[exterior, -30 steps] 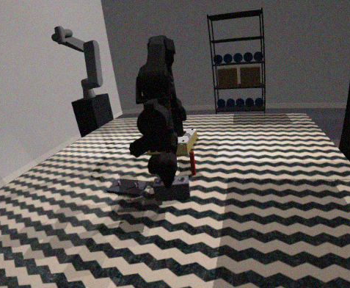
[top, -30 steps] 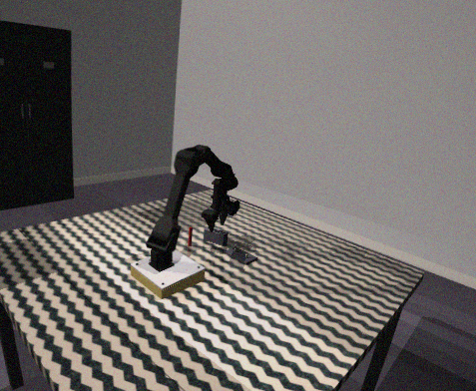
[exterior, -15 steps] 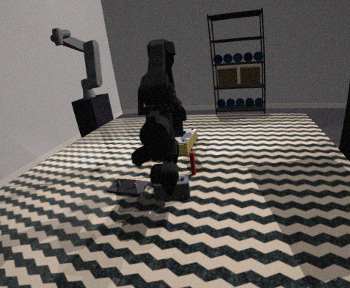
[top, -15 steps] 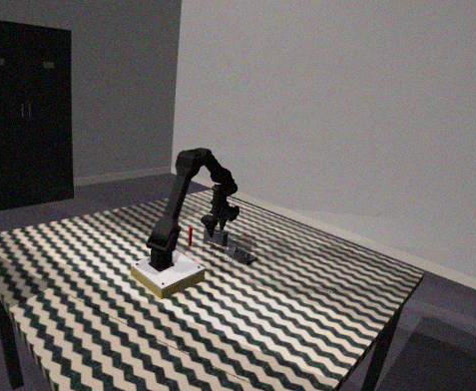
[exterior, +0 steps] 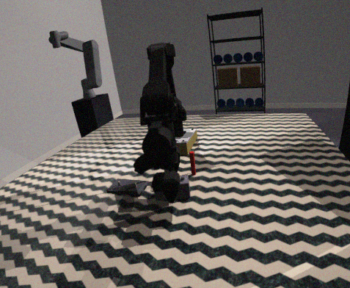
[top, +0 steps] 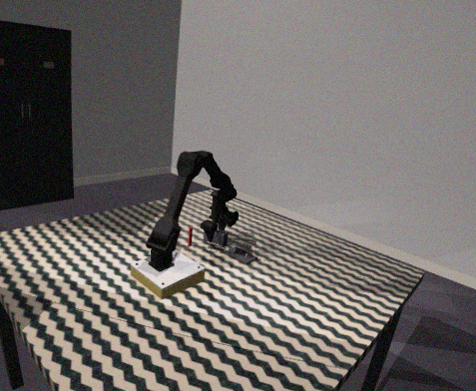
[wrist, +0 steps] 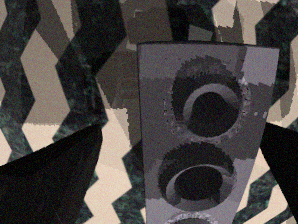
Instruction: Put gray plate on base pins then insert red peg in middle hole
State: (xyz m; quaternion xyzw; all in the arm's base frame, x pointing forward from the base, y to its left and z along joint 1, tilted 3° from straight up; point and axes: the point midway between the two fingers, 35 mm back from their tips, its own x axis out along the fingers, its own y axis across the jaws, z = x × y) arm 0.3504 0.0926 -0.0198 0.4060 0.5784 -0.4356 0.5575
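Now: gripper tip 16 cm to the left of the base and 1 cm past it. Round my gripper tip: red peg 12 cm behind, 3 cm to the left, 3 cm above; gray plate 3 cm above.
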